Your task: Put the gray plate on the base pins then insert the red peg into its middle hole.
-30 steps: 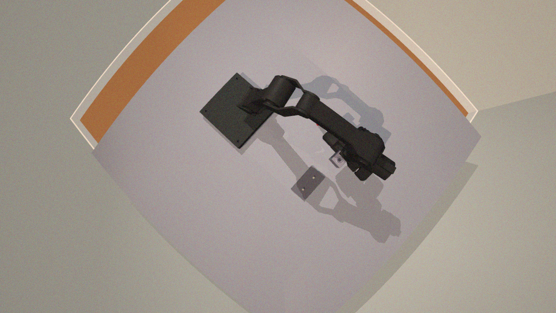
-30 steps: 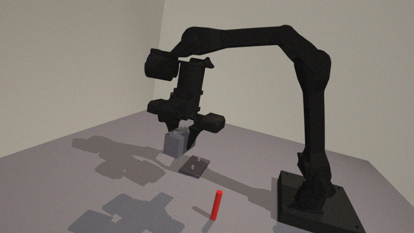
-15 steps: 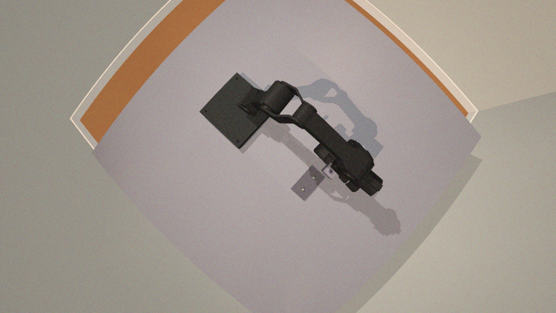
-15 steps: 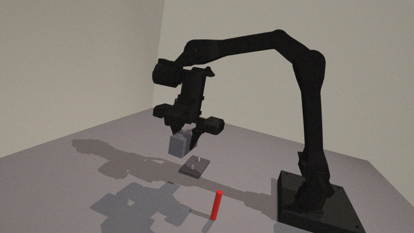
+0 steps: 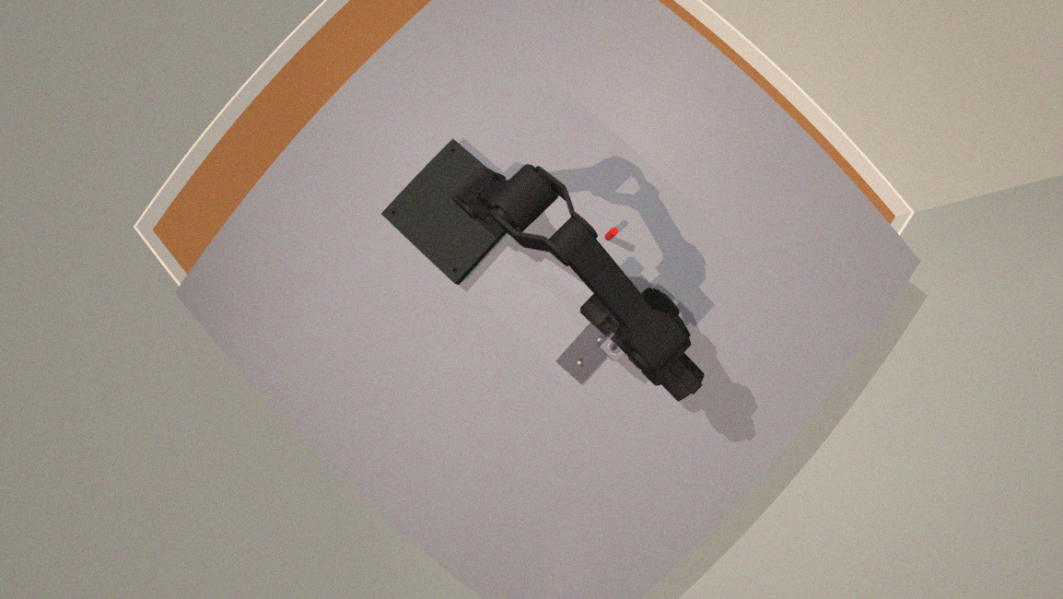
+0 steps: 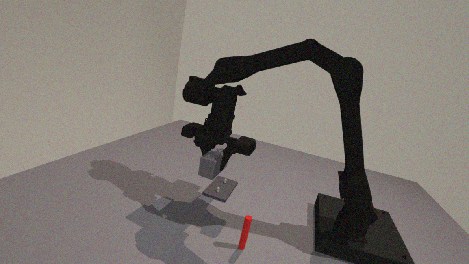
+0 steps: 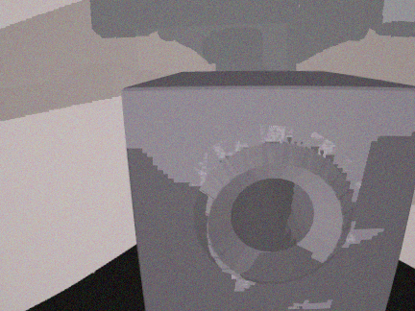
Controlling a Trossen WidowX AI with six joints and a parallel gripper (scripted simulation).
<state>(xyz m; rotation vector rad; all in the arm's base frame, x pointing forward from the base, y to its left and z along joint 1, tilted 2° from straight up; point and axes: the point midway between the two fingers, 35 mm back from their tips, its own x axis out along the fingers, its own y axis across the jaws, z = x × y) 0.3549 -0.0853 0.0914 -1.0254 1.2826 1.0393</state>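
Right now the base is 20 mm behind my gripper tip, 60 mm to the right of it and 80 mm below it. Round my gripper tip: red peg 110 mm behind, 160 mm to the left, 50 mm below; gray plate 30 mm above.
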